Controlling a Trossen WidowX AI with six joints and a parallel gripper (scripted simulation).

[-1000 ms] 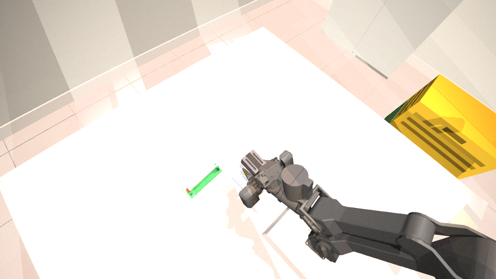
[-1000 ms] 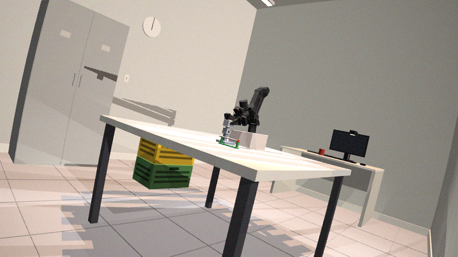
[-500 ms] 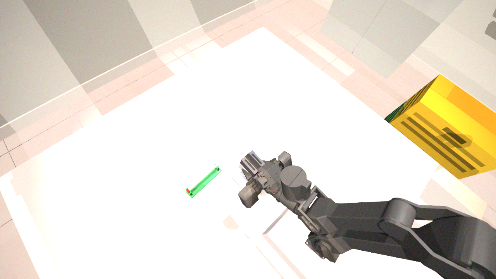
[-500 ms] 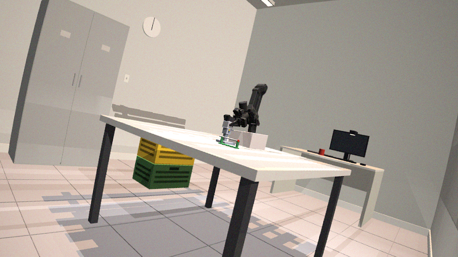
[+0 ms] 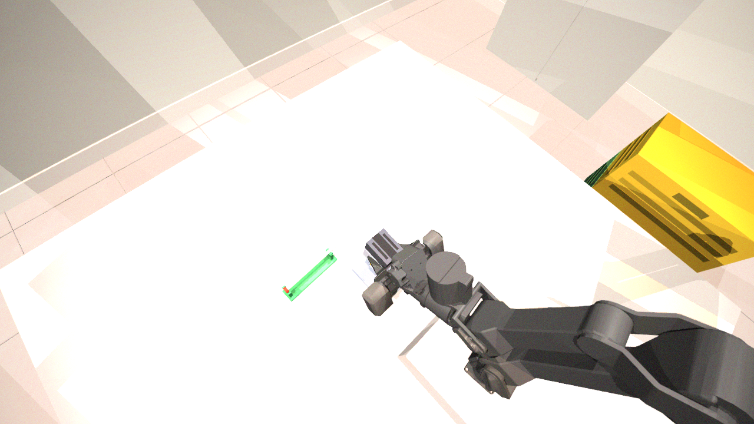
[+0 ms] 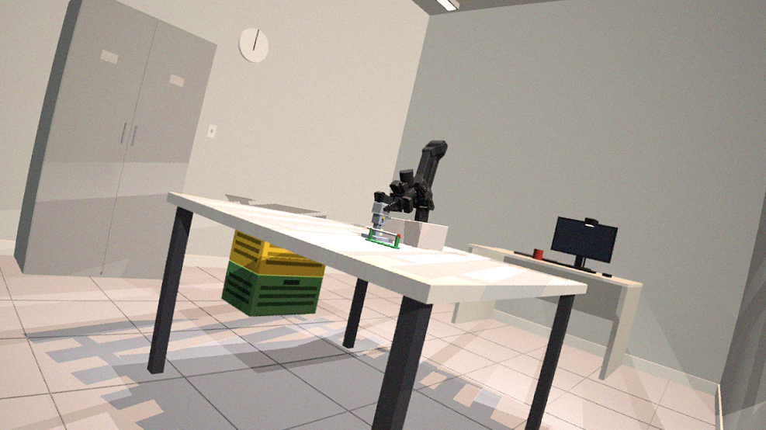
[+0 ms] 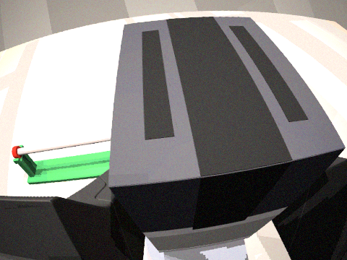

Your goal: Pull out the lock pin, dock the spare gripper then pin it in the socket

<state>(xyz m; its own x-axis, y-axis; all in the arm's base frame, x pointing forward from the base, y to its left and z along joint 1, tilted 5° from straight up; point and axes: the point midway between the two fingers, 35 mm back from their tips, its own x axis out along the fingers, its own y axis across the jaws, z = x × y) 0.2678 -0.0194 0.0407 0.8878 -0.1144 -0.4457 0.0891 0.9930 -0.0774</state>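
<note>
Now: the spare gripper 10 mm behind my gripper tip. The rest, counted from my gripper tip: pin cradle: 110 mm to the left, 100 mm below, 90 mm ahead; socket: 70 mm below, 20 mm behind.
</note>
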